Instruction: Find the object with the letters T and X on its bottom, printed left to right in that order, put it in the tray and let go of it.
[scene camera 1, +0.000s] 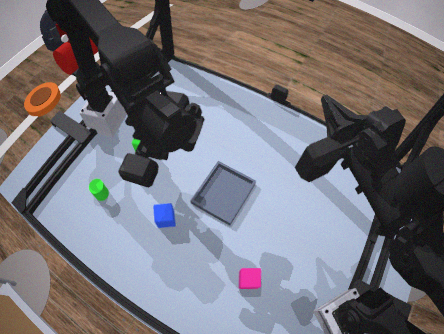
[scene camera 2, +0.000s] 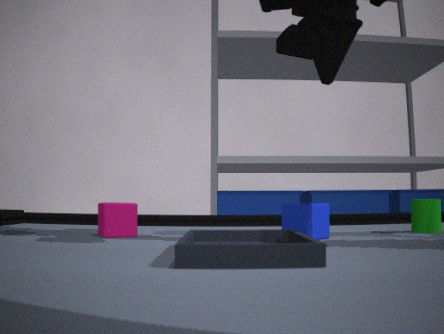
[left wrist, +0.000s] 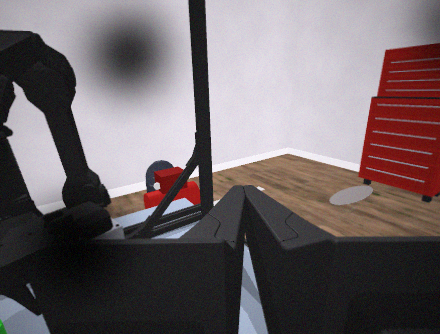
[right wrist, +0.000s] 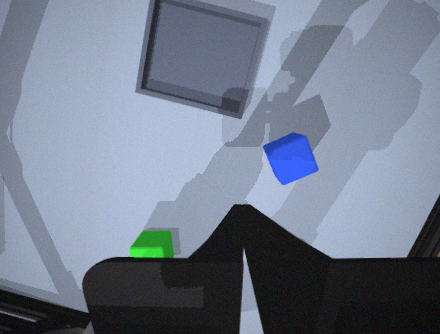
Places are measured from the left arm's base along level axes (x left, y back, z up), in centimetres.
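Where they show: left gripper, fingertip midpoint: (scene camera 1: 323, 96) (left wrist: 242, 194); right gripper, fingertip midpoint: (scene camera 1: 165, 158) (scene camera 2: 327, 83) (left wrist: 41, 312) (right wrist: 241, 212); left arm's base, origin of the base link: (scene camera 1: 348, 316); right arm's base, origin of the base link: (scene camera 1: 99, 102).
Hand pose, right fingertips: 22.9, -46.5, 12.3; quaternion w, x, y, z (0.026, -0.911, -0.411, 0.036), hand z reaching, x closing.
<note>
Each offset is from my right fingertips to the top centre of the thing, as dx, dy, dz.
A pink cube @(-7.4, +26.9, -13.8) (scene camera 1: 250, 278) (scene camera 2: 117, 220), a blue cube @(+4.5, +4.9, -13.8) (scene camera 1: 164, 215) (scene camera 2: 306, 221) (right wrist: 292, 160) and a green cylinder @(+19.1, -8.3, -13.5) (scene camera 1: 99, 190) (scene camera 2: 426, 216) stand on the table. A green block @(+3.3, -17.7, -13.8) (scene camera 1: 136, 144) (right wrist: 152, 244) is partly hidden by the right arm in scene camera 1. No letters show on any of them; the bottoms are hidden. The grey square tray @(-11.4, +4.2, -16.4) (scene camera 1: 211, 213) (scene camera 2: 250, 256) (right wrist: 189, 105) is empty. My right gripper (scene camera 2: 327, 81) (right wrist: 241, 212) is shut and empty, pointing down high above the table near the green block and blue cube. My left gripper (scene camera 1: 325, 98) (left wrist: 242, 194) is shut, empty and raised, right of the tray.
Black frame rails (scene camera 1: 100, 277) edge the table, and a dark upright post (left wrist: 201, 100) stands at a corner. A small black block (scene camera 1: 279, 94) sits on the far rail. An orange ring (scene camera 1: 54, 103) and a red tool chest (left wrist: 400, 140) are off the table.
</note>
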